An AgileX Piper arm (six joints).
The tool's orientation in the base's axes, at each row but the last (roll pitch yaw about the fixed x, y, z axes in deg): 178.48 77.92 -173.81; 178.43 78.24 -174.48; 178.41 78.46 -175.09; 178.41 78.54 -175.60; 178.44 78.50 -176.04; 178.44 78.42 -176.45; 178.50 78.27 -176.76
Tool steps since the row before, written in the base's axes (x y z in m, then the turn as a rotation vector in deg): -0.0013 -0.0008 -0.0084 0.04 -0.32 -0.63; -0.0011 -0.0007 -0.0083 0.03 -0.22 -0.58; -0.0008 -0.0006 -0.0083 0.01 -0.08 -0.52; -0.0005 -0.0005 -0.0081 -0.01 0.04 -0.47; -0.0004 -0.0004 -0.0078 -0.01 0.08 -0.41; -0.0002 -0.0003 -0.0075 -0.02 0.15 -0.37; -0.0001 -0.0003 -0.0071 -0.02 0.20 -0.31
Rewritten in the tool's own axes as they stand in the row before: 0.0085 -0.0007 0.0004 0.61 -0.33 0.13; 0.0084 -0.0006 0.0005 0.57 -0.23 0.12; 0.0083 -0.0006 0.0008 0.51 -0.08 0.10; 0.0080 -0.0005 0.0011 0.46 0.04 0.09; 0.0077 -0.0004 0.0011 0.40 0.08 0.08; 0.0074 -0.0003 0.0013 0.36 0.15 0.07; 0.0070 -0.0003 0.0013 0.31 0.20 0.06
